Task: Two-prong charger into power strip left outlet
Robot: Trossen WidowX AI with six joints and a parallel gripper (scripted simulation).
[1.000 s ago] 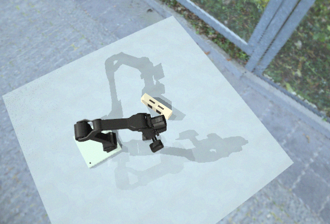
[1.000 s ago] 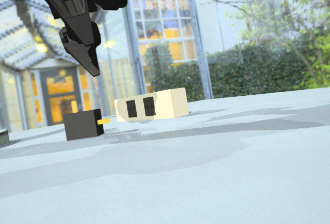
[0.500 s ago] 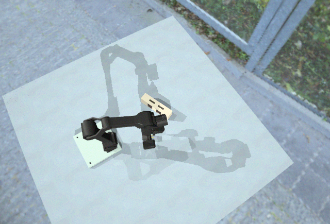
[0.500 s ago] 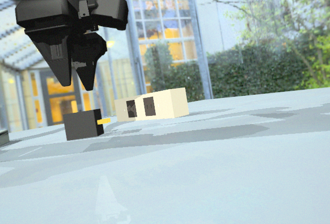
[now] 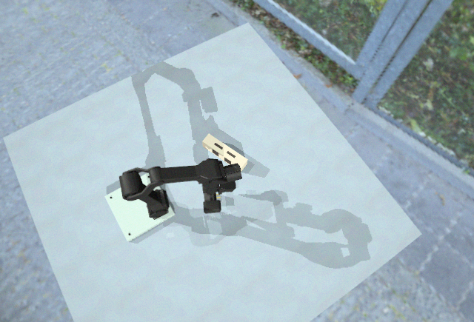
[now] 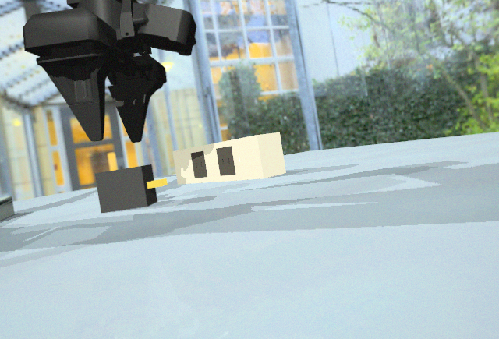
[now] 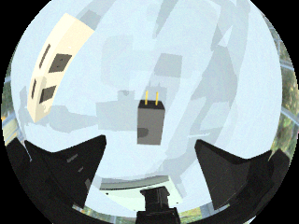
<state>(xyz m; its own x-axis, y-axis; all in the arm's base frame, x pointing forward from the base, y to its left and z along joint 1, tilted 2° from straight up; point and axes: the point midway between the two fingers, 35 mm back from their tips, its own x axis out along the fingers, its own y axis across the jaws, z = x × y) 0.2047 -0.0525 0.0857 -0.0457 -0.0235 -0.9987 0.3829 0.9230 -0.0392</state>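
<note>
Now: gripper tip 50 mm above the black charger and 20 mm short of it.
</note>
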